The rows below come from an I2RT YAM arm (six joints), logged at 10 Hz.
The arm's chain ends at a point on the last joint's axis. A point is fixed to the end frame.
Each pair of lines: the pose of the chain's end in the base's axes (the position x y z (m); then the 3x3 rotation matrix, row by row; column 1 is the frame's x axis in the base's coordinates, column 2 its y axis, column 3 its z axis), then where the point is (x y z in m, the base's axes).
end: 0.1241 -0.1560 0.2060; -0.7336 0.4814 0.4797; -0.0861 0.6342 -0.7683; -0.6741 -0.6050 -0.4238
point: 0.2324 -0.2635 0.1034
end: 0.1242 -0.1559 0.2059; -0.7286 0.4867 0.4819; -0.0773 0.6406 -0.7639; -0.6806 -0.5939 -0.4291
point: 0.2331 -0.2623 0.1029
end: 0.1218 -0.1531 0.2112; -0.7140 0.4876 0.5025; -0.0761 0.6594 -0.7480; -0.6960 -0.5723 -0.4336
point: 0.2344 -0.2558 0.1084
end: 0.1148 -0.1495 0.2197; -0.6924 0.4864 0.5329; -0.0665 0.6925 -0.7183; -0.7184 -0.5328 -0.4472
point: 0.2327 -0.2454 0.1163
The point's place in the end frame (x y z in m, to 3 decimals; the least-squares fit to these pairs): -0.001 0.046 0.178
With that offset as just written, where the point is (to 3 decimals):
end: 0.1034 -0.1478 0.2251; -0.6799 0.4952 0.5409; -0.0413 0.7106 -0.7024; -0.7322 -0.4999 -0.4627
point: 0.223 -0.240 0.120
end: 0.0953 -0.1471 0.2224; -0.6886 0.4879 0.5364; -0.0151 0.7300 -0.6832; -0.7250 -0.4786 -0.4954
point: 0.214 -0.235 0.113
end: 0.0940 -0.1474 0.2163; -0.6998 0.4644 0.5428; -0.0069 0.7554 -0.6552; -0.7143 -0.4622 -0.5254
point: 0.213 -0.229 0.102
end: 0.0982 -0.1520 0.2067; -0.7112 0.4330 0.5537; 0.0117 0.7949 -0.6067; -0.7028 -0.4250 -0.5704
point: 0.217 -0.223 0.086
